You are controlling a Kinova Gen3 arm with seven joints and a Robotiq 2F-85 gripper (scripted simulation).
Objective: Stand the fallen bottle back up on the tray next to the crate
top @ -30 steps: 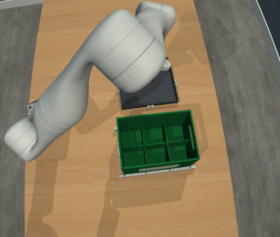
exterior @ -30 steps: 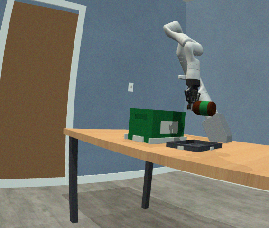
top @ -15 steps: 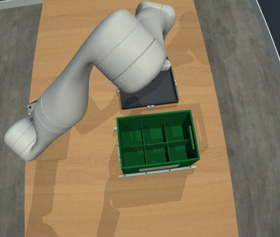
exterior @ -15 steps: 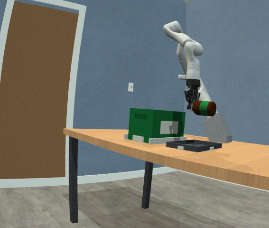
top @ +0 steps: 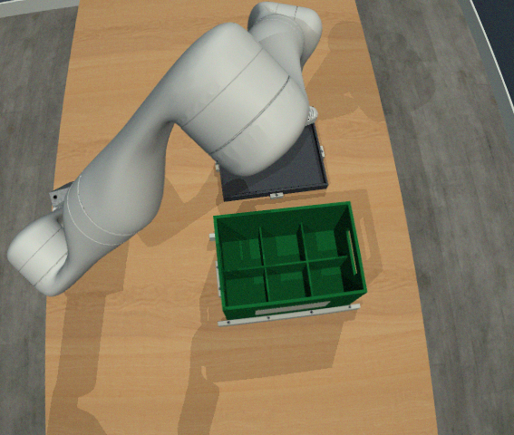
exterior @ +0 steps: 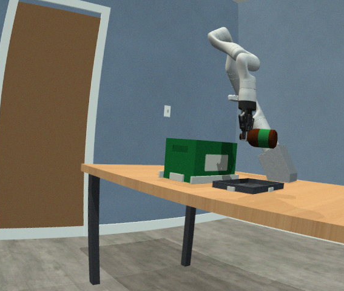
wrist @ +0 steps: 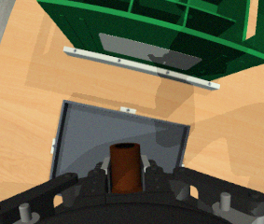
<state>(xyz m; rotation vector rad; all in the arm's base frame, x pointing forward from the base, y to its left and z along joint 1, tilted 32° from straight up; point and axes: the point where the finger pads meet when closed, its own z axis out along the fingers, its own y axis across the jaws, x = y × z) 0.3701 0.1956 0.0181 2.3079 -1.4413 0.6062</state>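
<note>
Now: hand 2 cm past the brown bottle and 5 cm to the right of it. The rest, counted from my hand: green crate 3 cm ahead, 24 cm to the right, 12 cm below; then dark grey tray 5 cm to the left, 19 cm below.
</note>
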